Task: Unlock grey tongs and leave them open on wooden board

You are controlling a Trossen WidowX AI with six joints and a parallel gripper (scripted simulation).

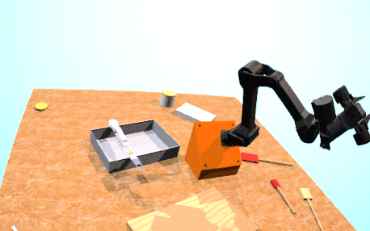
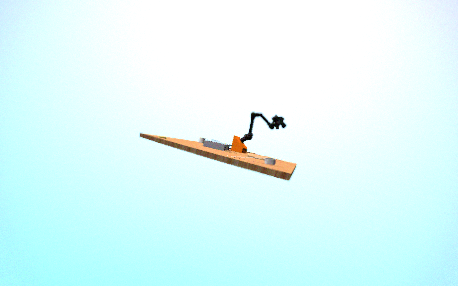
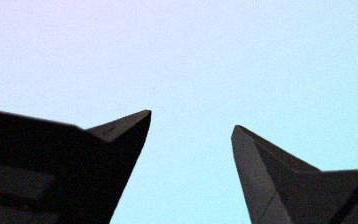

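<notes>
Right now my gripper tip is 610 mm short of the yellow lock piece, 350 mm to the left of it and 430 mm above it. From my gripper tip the other things lie so: grey roasting tin 590 mm ahead, 450 mm to the right, 470 mm below; white block 220 mm ahead, 730 mm to the right, 480 mm below; wooden board 450 mm ahead, 30 mm to the right, 490 mm below.
</notes>
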